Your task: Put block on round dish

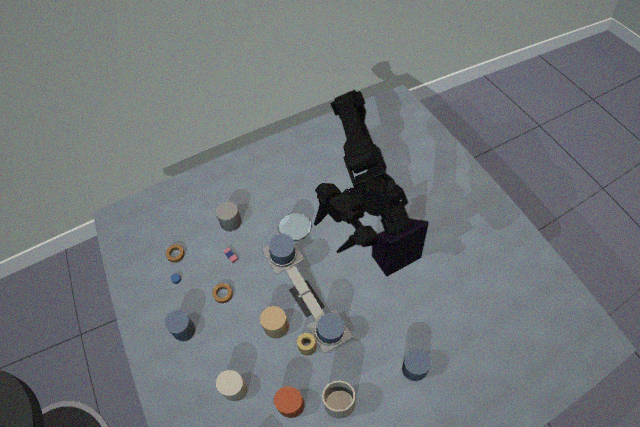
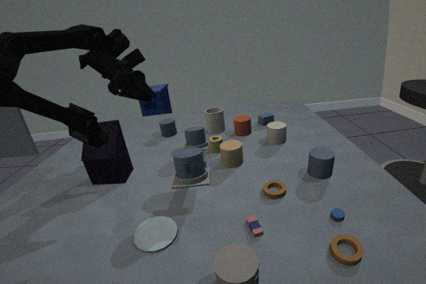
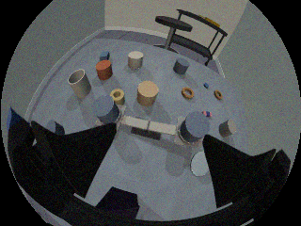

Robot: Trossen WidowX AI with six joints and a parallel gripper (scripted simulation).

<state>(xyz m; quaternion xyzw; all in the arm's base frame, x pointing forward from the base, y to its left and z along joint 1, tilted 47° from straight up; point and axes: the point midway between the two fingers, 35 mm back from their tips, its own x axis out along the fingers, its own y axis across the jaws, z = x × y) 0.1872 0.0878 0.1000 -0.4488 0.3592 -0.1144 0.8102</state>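
The grey block lies 7 cm ahead of my gripper tip, 14 cm to the left of it and 21 cm below it. From my gripper tip the other things lie so: balance (8 cm ahead, 1 cm to the left, 21 cm below); blue-grey cup (9 cm ahead, 13 cm to the right, 14 cm below); tan cylinder (19 cm ahead, 6 cm to the left, 21 cm below).
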